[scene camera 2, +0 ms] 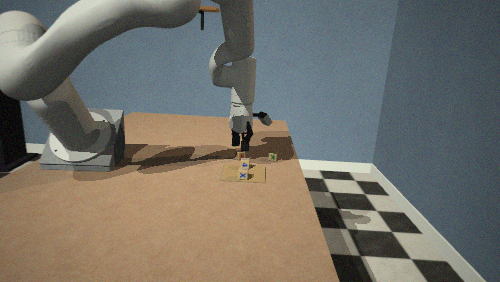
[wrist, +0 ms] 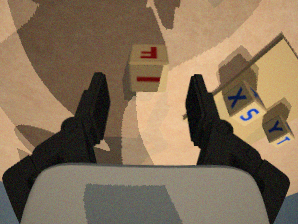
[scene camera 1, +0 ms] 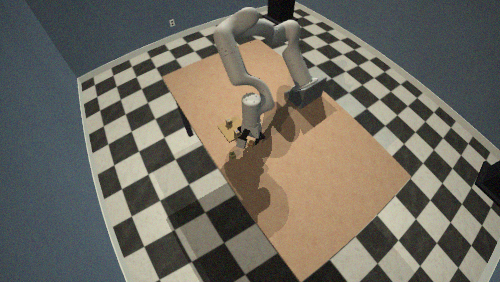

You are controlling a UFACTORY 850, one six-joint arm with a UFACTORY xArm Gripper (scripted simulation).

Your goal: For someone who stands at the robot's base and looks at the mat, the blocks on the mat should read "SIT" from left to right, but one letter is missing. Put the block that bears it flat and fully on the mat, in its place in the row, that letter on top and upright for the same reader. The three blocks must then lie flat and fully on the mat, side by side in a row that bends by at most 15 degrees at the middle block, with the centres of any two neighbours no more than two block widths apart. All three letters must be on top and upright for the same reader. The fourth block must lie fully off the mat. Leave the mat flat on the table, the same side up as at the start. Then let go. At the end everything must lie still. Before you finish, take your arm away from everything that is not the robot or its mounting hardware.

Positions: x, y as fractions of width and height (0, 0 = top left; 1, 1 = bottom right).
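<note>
You can see the gripper (scene camera 2: 0.48, 0.53), and it's there in the wrist view too (wrist: 0.49, 0.39). Then there's a block (wrist: 0.50, 0.29), and also a block (wrist: 0.82, 0.47).
</note>
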